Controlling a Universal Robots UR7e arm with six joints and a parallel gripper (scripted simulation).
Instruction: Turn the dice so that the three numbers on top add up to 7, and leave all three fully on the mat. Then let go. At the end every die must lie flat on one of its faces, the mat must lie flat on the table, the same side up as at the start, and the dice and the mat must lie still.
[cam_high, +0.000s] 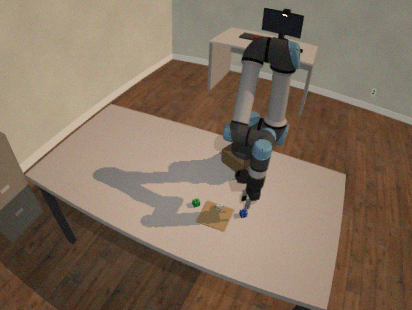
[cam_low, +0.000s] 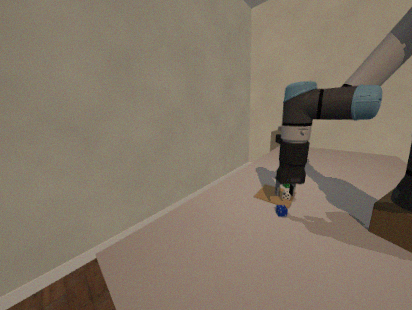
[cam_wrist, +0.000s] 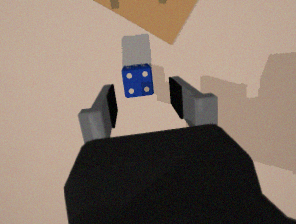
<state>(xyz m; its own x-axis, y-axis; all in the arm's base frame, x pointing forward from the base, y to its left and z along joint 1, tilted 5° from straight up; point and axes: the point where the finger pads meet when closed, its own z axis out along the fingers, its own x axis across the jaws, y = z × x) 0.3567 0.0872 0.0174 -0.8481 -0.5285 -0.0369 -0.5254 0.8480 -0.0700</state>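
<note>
My hand is 8 cm above the blue die. The rest, counted from my hand: white die: 12 cm to the right, 8 cm below; then green die: 1 cm ahead, 23 cm to the right, 8 cm below; then tan mat: 5 cm ahead, 12 cm to the right, 10 cm below.
</note>
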